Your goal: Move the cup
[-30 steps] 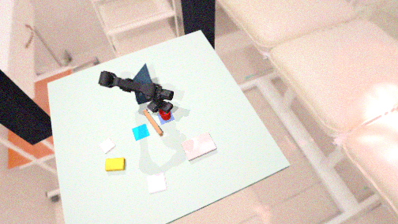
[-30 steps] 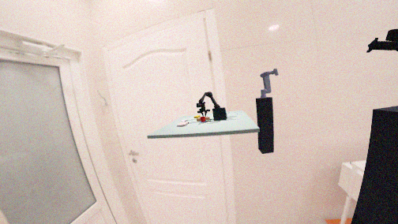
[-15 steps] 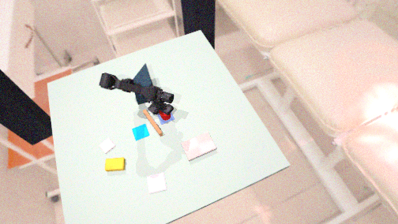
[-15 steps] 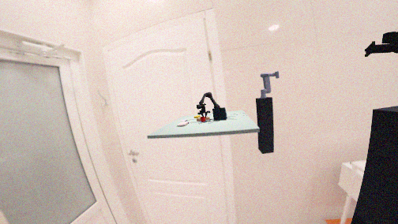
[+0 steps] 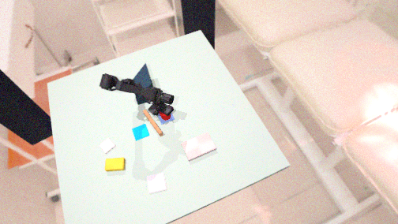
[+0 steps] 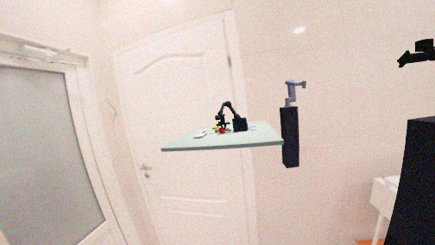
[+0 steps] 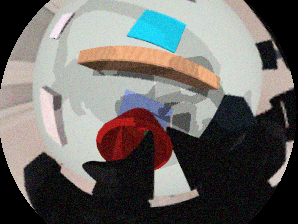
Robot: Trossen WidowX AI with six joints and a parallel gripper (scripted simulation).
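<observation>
Right now my gripper tip is 4 cm above the blue pad, 3 cm short of it and 1 cm to the right of it. Round my gripper tip: red cup 3 cm ahead, 1 cm to the left; orange bar 9 cm to the right, 4 cm ahead, 2 cm below; cyan pad 18 cm to the right, 5 cm ahead, 4 cm below.
</observation>
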